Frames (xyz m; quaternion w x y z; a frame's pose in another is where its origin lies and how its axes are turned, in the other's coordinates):
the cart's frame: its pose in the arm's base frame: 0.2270 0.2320 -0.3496 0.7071 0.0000 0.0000 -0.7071
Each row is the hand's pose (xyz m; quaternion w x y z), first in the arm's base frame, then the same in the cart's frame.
Working: the arm's base frame: its pose in the cart's frame: 0.2320 -0.2270 0.3496 0.7071 0.0000 0.0000 0.7071

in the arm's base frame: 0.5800 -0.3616 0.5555 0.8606 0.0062 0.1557 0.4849
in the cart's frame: 0.5936 0.3530 0.9051 0.2657 -0.1057 0.1145 0.9514
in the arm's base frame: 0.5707 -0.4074 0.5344 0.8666 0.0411 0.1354 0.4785
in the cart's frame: 0.6394 0.3437 0.8840 0.2744 -0.0667 0.1248 0.9511
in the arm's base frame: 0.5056 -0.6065 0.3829 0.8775 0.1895 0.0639 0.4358
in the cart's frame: 0.8385 0.2786 0.7325 0.3123 0.0888 0.1792 0.9287
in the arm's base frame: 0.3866 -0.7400 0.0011 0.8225 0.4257 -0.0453 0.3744
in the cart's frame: 0.9720 0.1596 0.3507 0.3169 0.3331 0.2690 0.8464
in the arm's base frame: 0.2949 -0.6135 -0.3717 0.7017 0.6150 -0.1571 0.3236
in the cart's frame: 0.8455 0.0679 -0.0221 0.2674 0.5460 0.3238 0.7250
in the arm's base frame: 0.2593 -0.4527 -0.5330 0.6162 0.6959 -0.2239 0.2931
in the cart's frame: 0.6847 0.0323 -0.1834 0.2285 0.6504 0.3338 0.6430
